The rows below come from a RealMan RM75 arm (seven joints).
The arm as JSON. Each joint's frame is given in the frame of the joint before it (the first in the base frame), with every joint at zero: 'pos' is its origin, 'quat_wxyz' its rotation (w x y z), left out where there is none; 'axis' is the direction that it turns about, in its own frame. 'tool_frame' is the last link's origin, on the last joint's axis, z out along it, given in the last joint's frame.
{
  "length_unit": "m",
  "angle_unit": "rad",
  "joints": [
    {
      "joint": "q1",
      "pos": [
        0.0,
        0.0,
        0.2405
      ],
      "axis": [
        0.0,
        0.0,
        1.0
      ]
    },
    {
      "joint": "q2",
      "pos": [
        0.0,
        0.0,
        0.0
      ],
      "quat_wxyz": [
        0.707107,
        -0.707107,
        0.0,
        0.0
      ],
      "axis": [
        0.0,
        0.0,
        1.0
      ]
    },
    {
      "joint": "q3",
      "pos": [
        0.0,
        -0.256,
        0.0
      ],
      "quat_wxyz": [
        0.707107,
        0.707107,
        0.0,
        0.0
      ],
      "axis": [
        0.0,
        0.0,
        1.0
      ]
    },
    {
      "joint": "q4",
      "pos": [
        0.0,
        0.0,
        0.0
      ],
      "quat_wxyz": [
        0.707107,
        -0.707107,
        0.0,
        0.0
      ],
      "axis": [
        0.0,
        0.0,
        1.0
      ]
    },
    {
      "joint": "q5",
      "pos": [
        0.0,
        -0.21,
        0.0
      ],
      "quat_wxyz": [
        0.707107,
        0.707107,
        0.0,
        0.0
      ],
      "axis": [
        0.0,
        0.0,
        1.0
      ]
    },
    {
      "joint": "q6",
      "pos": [
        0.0,
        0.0,
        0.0
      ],
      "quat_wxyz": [
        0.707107,
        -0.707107,
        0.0,
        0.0
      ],
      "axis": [
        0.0,
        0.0,
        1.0
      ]
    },
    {
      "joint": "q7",
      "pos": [
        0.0,
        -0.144,
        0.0
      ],
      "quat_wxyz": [
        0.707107,
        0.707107,
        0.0,
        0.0
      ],
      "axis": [
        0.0,
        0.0,
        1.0
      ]
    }
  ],
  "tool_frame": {
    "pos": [
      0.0,
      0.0,
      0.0
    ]
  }
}
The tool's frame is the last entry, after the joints.
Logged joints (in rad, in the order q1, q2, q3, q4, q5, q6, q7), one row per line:
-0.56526, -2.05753, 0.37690, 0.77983, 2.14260, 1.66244, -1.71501
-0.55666, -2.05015, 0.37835, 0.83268, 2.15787, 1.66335, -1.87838
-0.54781, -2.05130, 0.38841, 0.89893, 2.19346, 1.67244, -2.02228
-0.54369, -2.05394, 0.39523, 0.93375, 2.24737, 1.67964, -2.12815
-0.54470, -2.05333, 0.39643, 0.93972, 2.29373, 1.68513, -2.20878
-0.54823, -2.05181, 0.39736, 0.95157, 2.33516, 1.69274, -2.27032
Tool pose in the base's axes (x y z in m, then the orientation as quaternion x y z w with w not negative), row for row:
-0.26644, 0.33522, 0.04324, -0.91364, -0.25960, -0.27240, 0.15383
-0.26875, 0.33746, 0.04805, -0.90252, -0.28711, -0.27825, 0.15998
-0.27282, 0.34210, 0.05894, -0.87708, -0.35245, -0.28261, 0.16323
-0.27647, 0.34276, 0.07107, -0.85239, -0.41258, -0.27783, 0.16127
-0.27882, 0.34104, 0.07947, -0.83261, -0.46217, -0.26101, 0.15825
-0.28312, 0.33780, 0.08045, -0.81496, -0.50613, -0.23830, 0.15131
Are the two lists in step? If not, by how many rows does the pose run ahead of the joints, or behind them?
The pose runs 2 rows behind the joints: the pose in row i belongs to the joints in row i - 2.
